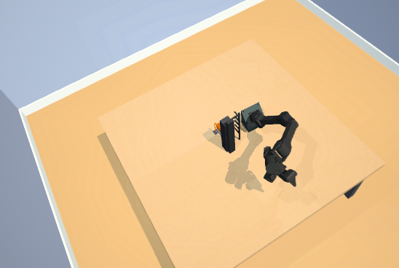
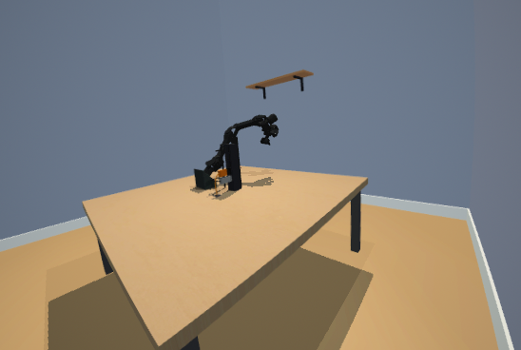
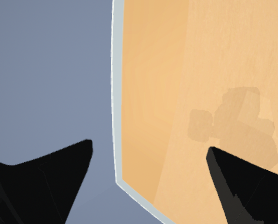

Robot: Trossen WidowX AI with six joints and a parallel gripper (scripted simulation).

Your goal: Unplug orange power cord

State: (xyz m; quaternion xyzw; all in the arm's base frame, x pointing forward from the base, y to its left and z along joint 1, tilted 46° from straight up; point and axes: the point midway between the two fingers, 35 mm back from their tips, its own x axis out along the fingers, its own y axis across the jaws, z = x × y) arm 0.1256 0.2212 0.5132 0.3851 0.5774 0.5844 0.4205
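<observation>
The orange plug lies 13 cm ahead of my gripper tip, 52 cm to the right of it and 13 cm below it. The rest, counted from my gripper tip: small dark block (15 cm ahead, 60 cm to the right, 26 cm below).
</observation>
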